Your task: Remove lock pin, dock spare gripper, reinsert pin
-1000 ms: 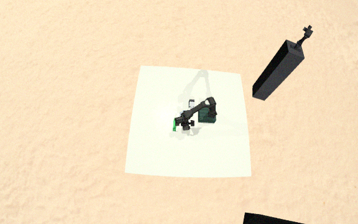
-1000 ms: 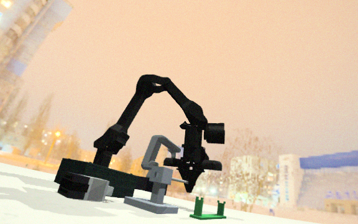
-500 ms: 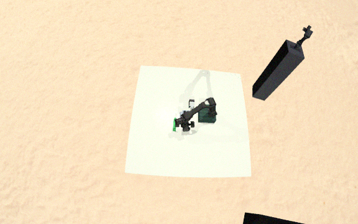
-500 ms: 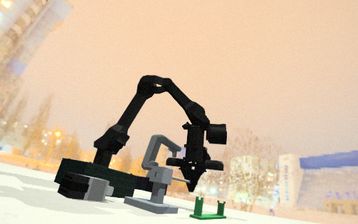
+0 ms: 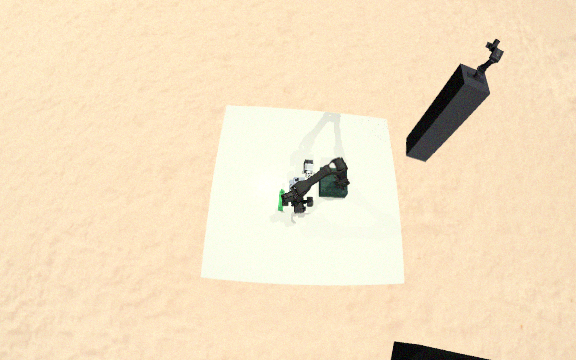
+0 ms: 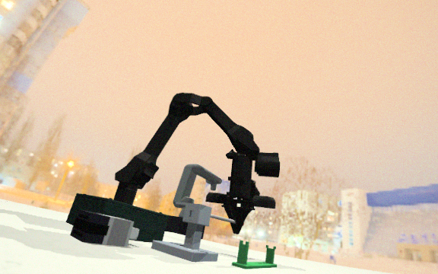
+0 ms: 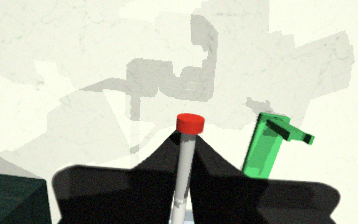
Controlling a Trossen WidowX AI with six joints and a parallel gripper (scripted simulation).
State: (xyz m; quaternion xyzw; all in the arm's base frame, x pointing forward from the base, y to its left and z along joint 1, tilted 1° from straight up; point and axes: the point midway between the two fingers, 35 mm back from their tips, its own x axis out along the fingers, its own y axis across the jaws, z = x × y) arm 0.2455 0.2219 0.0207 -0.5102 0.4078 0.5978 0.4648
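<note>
My gripper tip is 100 mm short of the green cradle, 40 mm to the left of it and 30 mm above it. The rest, counted from my gripper tip: spare gripper: 20 mm behind, 310 mm to the right, 40 mm below; grey mount: 30 mm ahead, 170 mm to the right, 10 mm below.
</note>
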